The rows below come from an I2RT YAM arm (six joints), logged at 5 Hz.
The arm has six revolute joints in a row. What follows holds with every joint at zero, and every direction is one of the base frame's. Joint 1 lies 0.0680 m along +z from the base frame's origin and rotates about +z. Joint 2 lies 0.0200 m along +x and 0.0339 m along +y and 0.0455 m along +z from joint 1 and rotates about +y. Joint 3 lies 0.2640 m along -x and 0.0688 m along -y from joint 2 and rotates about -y. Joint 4 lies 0.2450 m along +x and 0.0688 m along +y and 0.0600 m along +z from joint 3 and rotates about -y. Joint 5 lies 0.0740 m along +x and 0.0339 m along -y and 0.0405 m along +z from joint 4 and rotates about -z. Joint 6 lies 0.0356 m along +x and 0.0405 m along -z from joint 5 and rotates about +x. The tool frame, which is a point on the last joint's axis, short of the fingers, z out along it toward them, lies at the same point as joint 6; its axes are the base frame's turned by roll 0.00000, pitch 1.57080 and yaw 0.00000 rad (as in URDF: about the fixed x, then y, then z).
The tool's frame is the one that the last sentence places.
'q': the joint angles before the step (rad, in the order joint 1, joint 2, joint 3, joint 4, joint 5, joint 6). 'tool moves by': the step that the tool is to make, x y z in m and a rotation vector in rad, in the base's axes. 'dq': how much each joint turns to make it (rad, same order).
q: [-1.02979 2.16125 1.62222 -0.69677 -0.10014 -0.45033]
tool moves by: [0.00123 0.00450 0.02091 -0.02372 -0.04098 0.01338]
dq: [0.00572 -0.04883 0.00192 -0.00916 -0.02403 0.00076]
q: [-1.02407 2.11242 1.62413 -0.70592 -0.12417 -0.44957]
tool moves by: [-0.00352 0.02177 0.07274 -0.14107 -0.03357 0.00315]
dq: [0.02404 -0.17356 0.01261 -0.04884 0.05074 -0.00114]
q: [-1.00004 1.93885 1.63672 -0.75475 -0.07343 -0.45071]
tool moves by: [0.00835 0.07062 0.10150 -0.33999 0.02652 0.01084]
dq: [0.14799 -0.27008 0.00000 -0.01106 0.26129 -0.02672]
